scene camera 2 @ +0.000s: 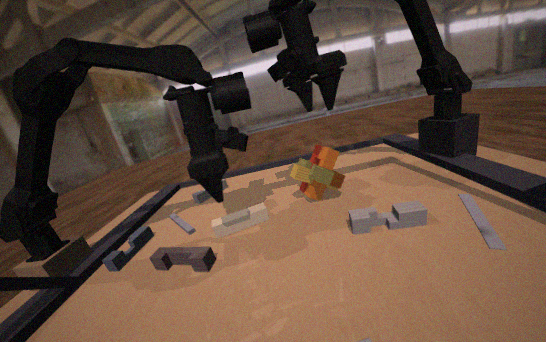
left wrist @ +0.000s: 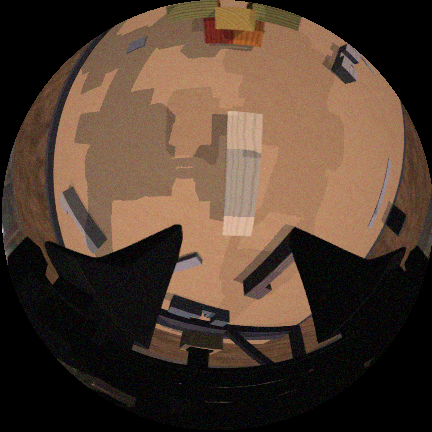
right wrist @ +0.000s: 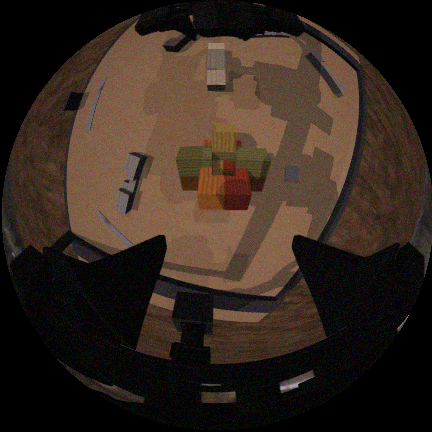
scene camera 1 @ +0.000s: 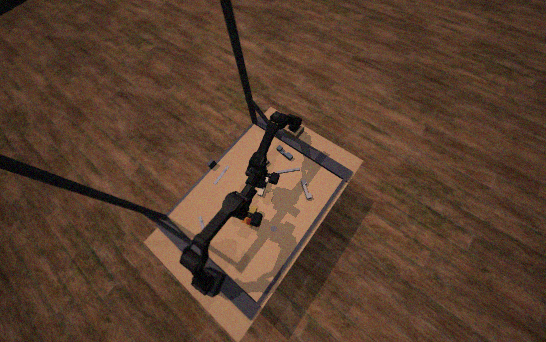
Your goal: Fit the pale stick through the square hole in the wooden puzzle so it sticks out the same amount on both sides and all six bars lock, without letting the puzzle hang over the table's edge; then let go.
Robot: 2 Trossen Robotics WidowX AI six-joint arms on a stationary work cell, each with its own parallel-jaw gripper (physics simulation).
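Pixels of known places: left gripper, fingertip midpoint: (scene camera 2: 219, 195) (left wrist: 238, 233) (right wrist: 219, 37); right gripper, fingertip midpoint: (scene camera 2: 319, 110) (right wrist: 231, 242) (scene camera 1: 244, 218); left arm's base, origin of the base link: (scene camera 2: 49, 251) (left wrist: 198, 349) (scene camera 1: 294, 127); right arm's base, origin of the base link: (scene camera 2: 447, 117) (right wrist: 192, 327) (scene camera 1: 207, 282).
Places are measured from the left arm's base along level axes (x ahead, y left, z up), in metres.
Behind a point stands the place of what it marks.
The pale stick (scene camera 1: 261, 192) {x 0.475, y 0.106, z -0.036 m} (scene camera 2: 240, 221) {x 0.440, y 0.071, z -0.045 m} (left wrist: 243, 175) {x 0.438, y 0.085, z -0.035 m} (right wrist: 216, 59) {x 0.433, y 0.086, z -0.035 m} lies flat on the table, apart from the puzzle. The wooden puzzle (scene camera 2: 322, 176) (left wrist: 234, 18) (right wrist: 211, 187), made of orange, red, green and yellow bars, stands on the table; its square hole shows in the right wrist view. My left gripper (scene camera 2: 218, 199) {x 0.411, y 0.084, z 0.019 m} (left wrist: 238, 233) {x 0.411, y 0.084, z 0.019 m} is open and empty, low over the table by one end of the stick; its fingers overlap in scene camera 2. My right gripper (scene camera 2: 319, 109) {x 0.657, y 0.174, z 0.131 m} (right wrist: 231, 242) {x 0.657, y 0.174, z 0.131 m} is open and empty, high above the puzzle. In scene camera 1 the arms hide both pairs of fingertips.
A dark brown notched bar (scene camera 2: 184, 252) {x 0.351, y -0.016, z -0.036 m} (left wrist: 265, 277) {x 0.329, y 0.001, z -0.035 m} and a blue-grey notched bar (scene camera 2: 116, 260) {x 0.179, y -0.004, z -0.043 m} lie near the left gripper. A light grey notched bar (scene camera 2: 407, 215) {x 0.735, y -0.022, z -0.041 m} (left wrist: 345, 65) {x 0.661, y 0.012, z -0.035 m} lies to one side of the puzzle. Thin grey strips (scene camera 2: 482, 222) (left wrist: 381, 192) lie about. A dark frame edges the table.
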